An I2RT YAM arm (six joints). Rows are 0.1 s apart.
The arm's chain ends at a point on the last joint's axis. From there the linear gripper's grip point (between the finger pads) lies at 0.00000 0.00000 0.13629 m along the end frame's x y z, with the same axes.
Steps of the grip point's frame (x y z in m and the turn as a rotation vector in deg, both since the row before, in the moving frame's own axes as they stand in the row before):
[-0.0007 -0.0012 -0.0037 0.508 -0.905 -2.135]
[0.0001 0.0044 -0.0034 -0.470 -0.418 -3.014]
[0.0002 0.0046 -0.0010 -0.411 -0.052 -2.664]
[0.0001 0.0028 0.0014 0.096 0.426 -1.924]
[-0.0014 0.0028 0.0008 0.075 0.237 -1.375]
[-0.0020 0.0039 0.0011 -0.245 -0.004 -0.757]
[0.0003 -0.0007 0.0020 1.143 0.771 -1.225]
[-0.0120 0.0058 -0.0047 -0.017 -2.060 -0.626]
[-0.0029 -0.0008 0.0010 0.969 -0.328 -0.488]
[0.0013 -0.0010 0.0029 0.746 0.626 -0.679]
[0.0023 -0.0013 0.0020 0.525 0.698 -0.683]
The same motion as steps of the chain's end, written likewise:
[0.0015 0.0000 -0.0037 0.508 -0.905 -2.135]
[0.0011 0.0033 -0.0034 -0.470 -0.418 -3.014]
[0.0003 0.0036 -0.0010 -0.411 -0.052 -2.664]
[-0.0009 0.0030 0.0014 0.096 0.426 -1.924]
[-0.0020 0.0030 0.0008 0.075 0.237 -1.375]
[-0.0020 0.0033 0.0011 -0.245 -0.004 -0.757]
[-0.0015 0.0020 0.0020 1.143 0.771 -1.225]
[-0.0071 0.0057 -0.0046 -0.017 -2.060 -0.626]
[-0.0021 0.0015 0.0010 0.969 -0.328 -0.488]
[-0.0002 0.0008 0.0029 0.746 0.626 -0.679]
[0.0006 0.0000 0.0020 0.525 0.698 -0.683]

